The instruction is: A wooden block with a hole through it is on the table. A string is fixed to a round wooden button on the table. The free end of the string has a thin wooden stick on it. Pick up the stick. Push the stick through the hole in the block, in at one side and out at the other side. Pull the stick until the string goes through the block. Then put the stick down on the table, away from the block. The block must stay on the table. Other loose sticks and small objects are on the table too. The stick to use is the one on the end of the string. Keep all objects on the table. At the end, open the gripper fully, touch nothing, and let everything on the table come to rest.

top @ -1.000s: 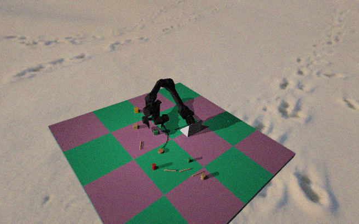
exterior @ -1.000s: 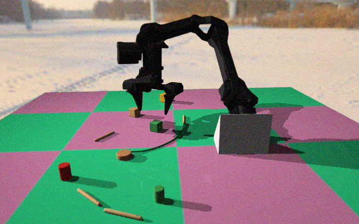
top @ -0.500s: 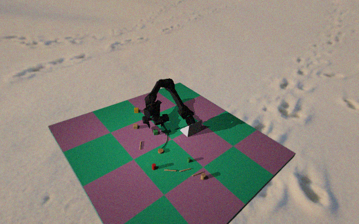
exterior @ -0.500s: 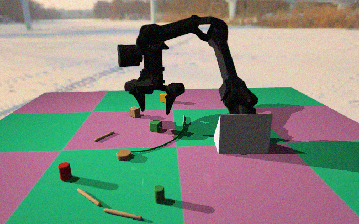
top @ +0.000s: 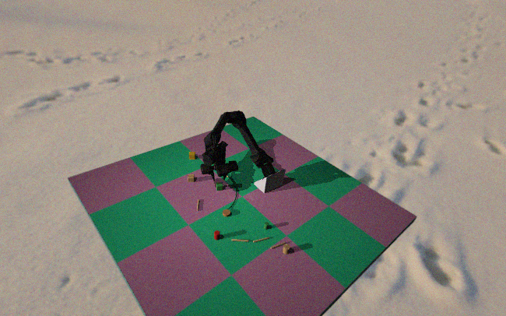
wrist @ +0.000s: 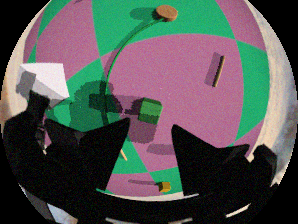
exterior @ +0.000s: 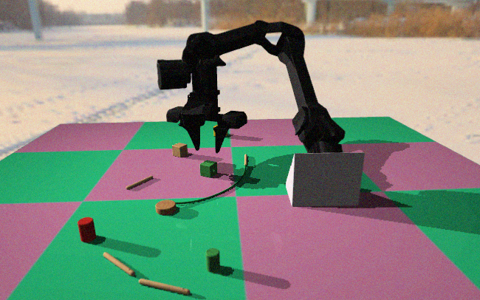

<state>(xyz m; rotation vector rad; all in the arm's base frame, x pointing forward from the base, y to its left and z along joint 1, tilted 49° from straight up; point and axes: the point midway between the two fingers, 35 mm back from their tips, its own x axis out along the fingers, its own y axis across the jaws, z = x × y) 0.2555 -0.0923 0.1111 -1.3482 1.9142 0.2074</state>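
Right now the green block is 4 cm below my gripper tip. From my gripper tip the other things lie so: tan wooden block: 15 cm to the right, 7 cm ahead, 4 cm below; then thin wooden stick: 10 cm behind, 6 cm to the right, 6 cm below; then round wooden button: 17 cm to the left, 9 cm ahead, 5 cm below.
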